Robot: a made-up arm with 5 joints.
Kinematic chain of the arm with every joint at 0, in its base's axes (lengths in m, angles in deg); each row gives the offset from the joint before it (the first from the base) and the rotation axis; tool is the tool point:
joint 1: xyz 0 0 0.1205 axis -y
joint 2: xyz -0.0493 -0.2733 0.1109 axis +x
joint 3: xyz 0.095 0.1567 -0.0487 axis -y
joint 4: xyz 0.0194 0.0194 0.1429 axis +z
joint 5: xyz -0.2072 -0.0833 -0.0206 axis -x
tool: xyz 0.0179 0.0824 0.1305
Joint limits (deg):
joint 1: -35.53..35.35
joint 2: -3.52..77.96
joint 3: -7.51..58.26
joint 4: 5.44..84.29
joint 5: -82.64..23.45
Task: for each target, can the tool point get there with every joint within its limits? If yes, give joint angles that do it. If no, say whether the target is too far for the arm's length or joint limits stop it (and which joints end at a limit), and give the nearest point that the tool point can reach.
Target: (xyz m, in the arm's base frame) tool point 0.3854 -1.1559 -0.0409
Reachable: no: too far | nearest point 0.2039 -0.5063 0.1350 | short by 0.697 m
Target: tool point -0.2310 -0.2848 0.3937
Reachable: yes | joints 25.38 20.50 -1.18 21.43 -15.22
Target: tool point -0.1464 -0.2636 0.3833
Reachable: yes | joints -21.74 66.25 46.20 32.43 1.26
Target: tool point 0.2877 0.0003 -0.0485
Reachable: no: joint limits stop it (at a limit: joint 1, joint 2, joint 3, joint 4, joint 5) | nearest point 0.3724 -0.2968 0.1696 | short by 0.378 m
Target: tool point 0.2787 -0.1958 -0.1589
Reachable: no: joint limits stop it (at a limit: joint 1, joint 2, joint 3, joint 4, joint 5) | nearest point 0.2869 -0.4207 0.0498 | short by 0.307 m
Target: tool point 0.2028 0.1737 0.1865
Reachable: no: joint limits stop it (at a limit: joint 1, joint 2, joint 3, joint 4, joint 5) | nearest point 0.0821 -0.0604 0.4053 | short by 0.342 m
